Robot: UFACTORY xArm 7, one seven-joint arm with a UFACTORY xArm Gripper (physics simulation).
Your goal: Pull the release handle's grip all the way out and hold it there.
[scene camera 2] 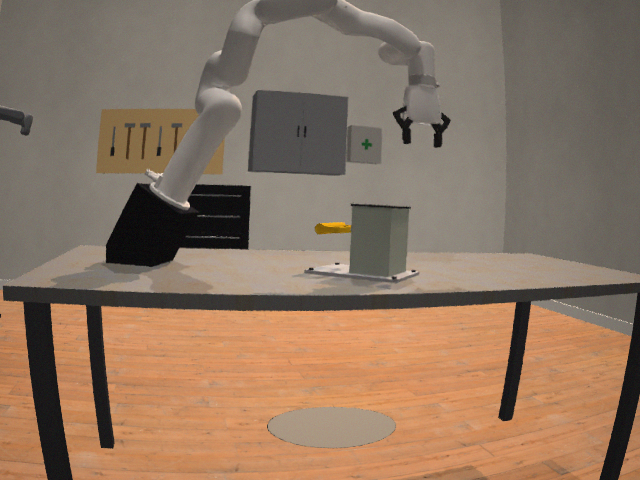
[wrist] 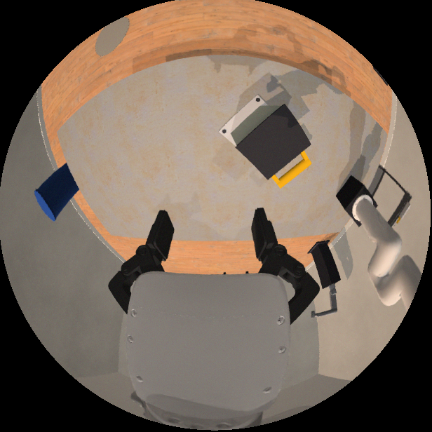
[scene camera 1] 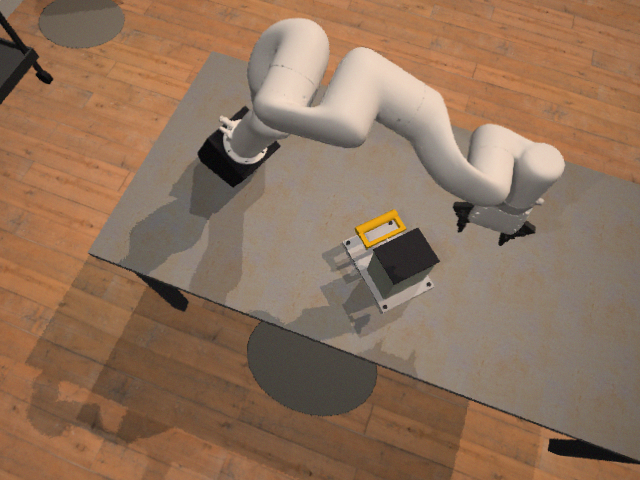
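The release handle's yellow grip (scene camera 1: 363,237) (scene camera 2: 332,228) (wrist: 295,172) is a rectangular loop. It sticks out level from one side of a grey-green box (scene camera 2: 370,240) (wrist: 257,125) with a black top (scene camera 1: 405,255) (wrist: 273,141), well above the white base plate (scene camera 1: 397,302) (scene camera 2: 326,271) (wrist: 228,134). My gripper (scene camera 1: 480,235) (scene camera 2: 422,139) (wrist: 210,218) is open and empty, pointing down. It hangs high above the table, higher than the box and to its right in both scene views. It is apart from the grip. The grip's joint with the box is partly hidden.
The box's plate lies on the grey table (scene camera 1: 289,206) (scene camera 2: 232,268) (wrist: 125,150). The arm's black base (scene camera 1: 227,165) (scene camera 2: 142,227) (wrist: 353,194) stands at the table's left in the scene views. A blue bin (wrist: 57,192) shows beyond the table in the wrist view. A grey cabinet (scene camera 2: 323,131) hangs on the wall.
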